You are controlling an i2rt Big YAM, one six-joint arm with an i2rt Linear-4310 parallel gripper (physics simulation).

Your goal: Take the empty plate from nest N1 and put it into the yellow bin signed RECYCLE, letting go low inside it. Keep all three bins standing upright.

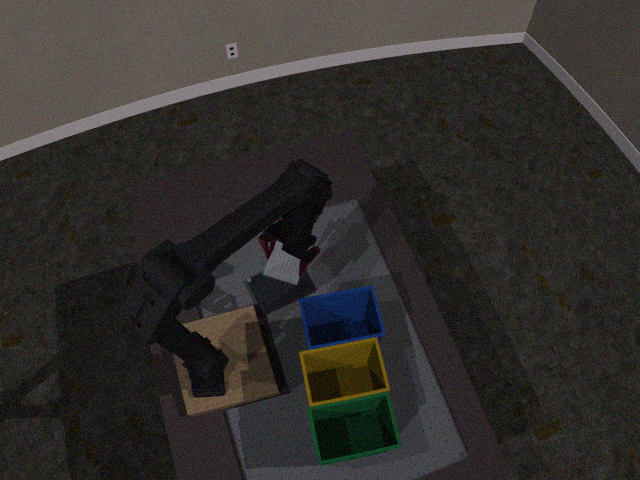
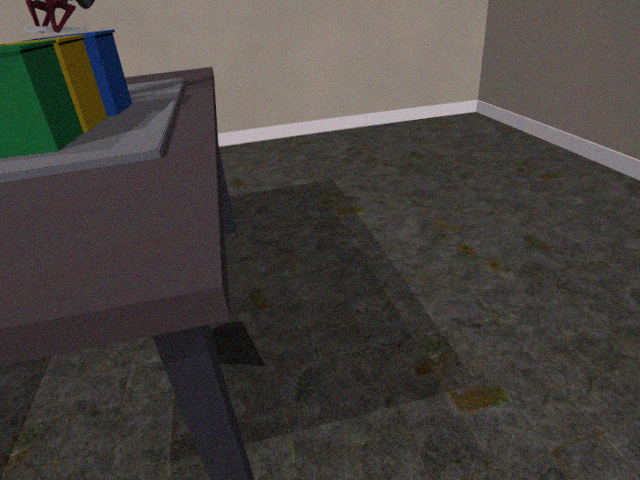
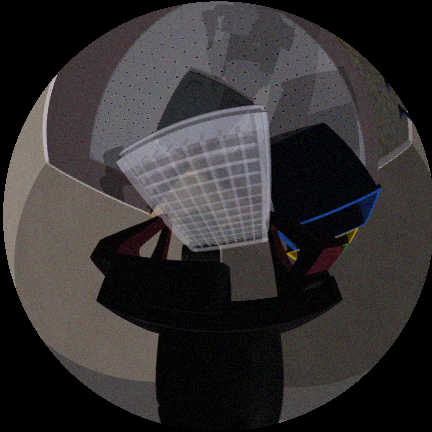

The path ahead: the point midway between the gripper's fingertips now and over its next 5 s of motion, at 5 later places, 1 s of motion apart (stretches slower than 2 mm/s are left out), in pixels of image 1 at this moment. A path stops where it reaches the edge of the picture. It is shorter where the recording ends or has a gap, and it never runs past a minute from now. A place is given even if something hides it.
The gripper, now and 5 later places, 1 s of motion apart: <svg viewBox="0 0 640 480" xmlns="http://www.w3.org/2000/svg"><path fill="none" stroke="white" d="M284 266L283 269L278 267L320 328L333 371L332 376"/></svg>
